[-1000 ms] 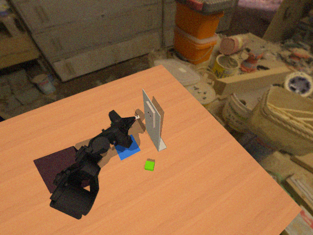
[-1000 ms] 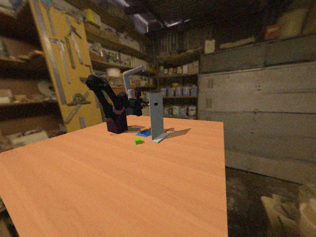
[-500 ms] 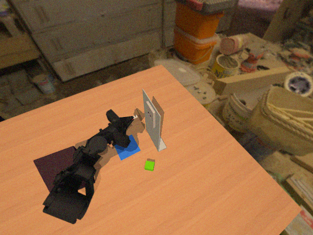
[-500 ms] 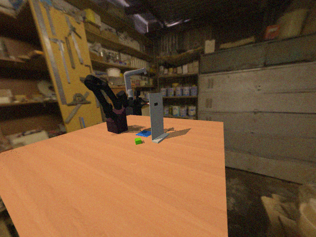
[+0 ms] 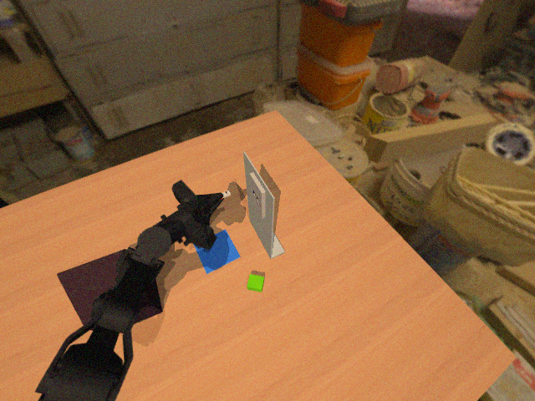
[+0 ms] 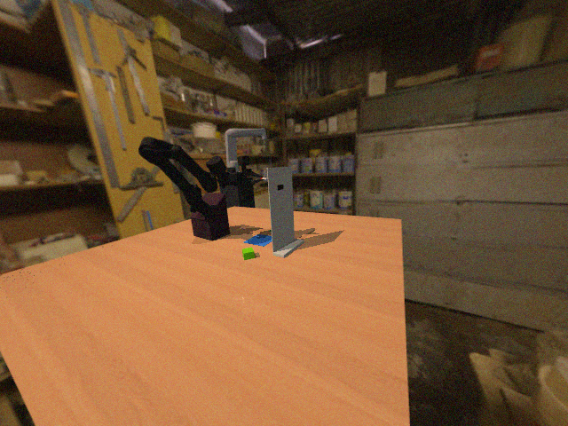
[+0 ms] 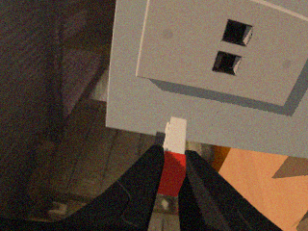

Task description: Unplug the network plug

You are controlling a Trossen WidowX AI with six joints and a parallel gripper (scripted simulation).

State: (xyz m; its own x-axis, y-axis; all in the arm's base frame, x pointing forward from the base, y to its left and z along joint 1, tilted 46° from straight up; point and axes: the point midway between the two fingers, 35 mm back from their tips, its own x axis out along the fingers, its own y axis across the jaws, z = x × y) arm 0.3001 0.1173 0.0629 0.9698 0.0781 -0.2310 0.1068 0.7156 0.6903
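My gripper tip is now 29 cm above the blue marked square, 6 cm past it and 2 cm to the right of it. From my gripper tip the other things lie so: grey upright panel: 14 cm below, 10 cm ahead, 2 cm to the right; then network plug: right at my gripper tip.
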